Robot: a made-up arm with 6 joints. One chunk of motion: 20 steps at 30 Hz.
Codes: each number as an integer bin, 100 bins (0 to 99) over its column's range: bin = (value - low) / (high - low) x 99, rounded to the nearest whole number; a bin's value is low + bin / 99 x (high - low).
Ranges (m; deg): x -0.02..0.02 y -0.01..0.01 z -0.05..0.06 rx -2..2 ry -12..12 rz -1..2
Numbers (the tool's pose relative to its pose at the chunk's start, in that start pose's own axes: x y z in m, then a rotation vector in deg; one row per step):
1: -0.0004 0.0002 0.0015 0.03 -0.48 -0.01
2: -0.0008 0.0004 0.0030 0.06 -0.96 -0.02
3: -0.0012 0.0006 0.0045 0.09 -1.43 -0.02
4: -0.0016 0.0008 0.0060 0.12 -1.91 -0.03
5: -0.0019 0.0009 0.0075 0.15 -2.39 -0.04
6: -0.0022 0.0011 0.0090 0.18 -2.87 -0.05
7: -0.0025 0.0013 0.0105 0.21 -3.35 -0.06
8: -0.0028 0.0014 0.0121 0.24 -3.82 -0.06
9: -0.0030 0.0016 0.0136 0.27 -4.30 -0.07
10: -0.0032 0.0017 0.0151 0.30 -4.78 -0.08
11: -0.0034 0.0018 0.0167 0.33 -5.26 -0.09
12: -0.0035 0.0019 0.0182 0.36 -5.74 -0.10
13: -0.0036 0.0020 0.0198 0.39 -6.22 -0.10
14: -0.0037 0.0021 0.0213 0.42 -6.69 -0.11
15: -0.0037 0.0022 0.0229 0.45 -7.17 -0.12
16: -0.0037 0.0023 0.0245 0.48 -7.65 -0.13
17: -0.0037 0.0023 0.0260 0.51 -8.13 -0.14
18: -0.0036 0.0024 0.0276 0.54 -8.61 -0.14
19: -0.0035 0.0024 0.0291 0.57 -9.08 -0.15
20: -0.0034 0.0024 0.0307 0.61 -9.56 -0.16
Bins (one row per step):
1: 49 50 46 50 48 33
2: 48 51 48 51 46 32
3: 47 52 49 52 44 32
4: 46 53 50 52 42 32
5: 45 54 52 53 40 32
6: 44 55 53 54 38 31
7: 43 56 54 55 36 31
8: 43 56 56 55 34 31
9: 42 57 57 56 32 31
10: 42 58 59 57 30 30
11: 41 58 60 58 28 30
12: 41 59 61 58 26 30
13: 41 59 63 59 24 30
14: 40 60 64 60 22 29
15: 40 60 66 61 20 29
16: 40 61 67 61 18 29
17: 40 61 68 62 16 28
18: 41 61 70 63 14 28
19: 41 61 71 64 12 28
20: 41 61 73 65 10 28

